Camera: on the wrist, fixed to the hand. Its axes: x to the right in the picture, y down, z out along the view.
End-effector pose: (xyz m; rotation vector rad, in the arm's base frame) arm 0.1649 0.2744 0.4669 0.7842 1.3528 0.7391
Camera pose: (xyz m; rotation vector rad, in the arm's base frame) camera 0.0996 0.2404 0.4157 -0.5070 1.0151 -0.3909
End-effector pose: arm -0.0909 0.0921 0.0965 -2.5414 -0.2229 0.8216
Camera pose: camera -0.0574 0.1195 0.1751 -1.5743 -2.2131 0.5168
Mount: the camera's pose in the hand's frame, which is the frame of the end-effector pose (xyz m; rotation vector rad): -0.0055 -0.0607 -0.0658 -0.3926 -0.3757 -1.5606
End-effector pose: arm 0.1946 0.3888 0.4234 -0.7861 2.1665 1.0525
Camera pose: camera 0.2252 0.3049 0.4322 -1.7734 0.5367 0.5951
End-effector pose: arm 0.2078 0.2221 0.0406 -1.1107 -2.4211 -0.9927
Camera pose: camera 0.1646 0.1451 0.0566 -0.6208 2.0843 1.0893
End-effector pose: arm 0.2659 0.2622 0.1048 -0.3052 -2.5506 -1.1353
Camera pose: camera 0.2652 0.1725 0.1028 -1.1851 1.6699 1.3681
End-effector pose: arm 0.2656 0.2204 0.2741 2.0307 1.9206 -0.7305
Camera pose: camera 0.2180 0.2550 0.3418 -0.1426 2.7511 -0.7464
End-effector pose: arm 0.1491 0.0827 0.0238 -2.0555 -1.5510 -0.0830
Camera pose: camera 0.1106 0.0581 0.1010 0.5184 2.9160 0.5667
